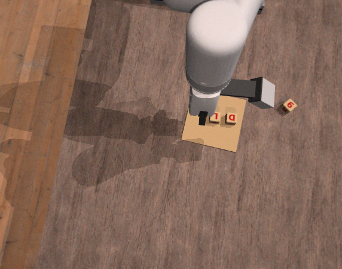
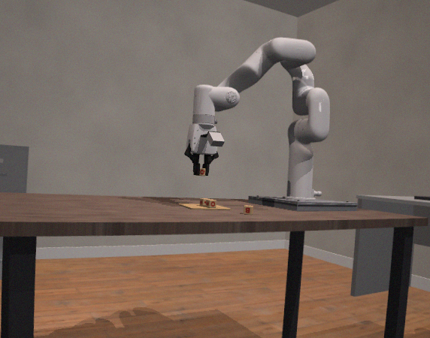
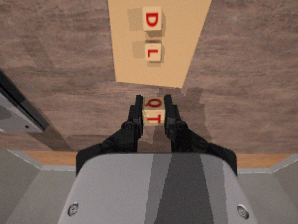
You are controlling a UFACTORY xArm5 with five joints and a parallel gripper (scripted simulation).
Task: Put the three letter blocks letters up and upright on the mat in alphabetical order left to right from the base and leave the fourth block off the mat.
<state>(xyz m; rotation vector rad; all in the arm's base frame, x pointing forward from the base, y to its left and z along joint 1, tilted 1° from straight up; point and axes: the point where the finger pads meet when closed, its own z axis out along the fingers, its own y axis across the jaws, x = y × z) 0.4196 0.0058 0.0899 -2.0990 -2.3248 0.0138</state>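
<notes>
My gripper is now 120 mm above the tan mat and 40 mm to the right of it.
</notes>
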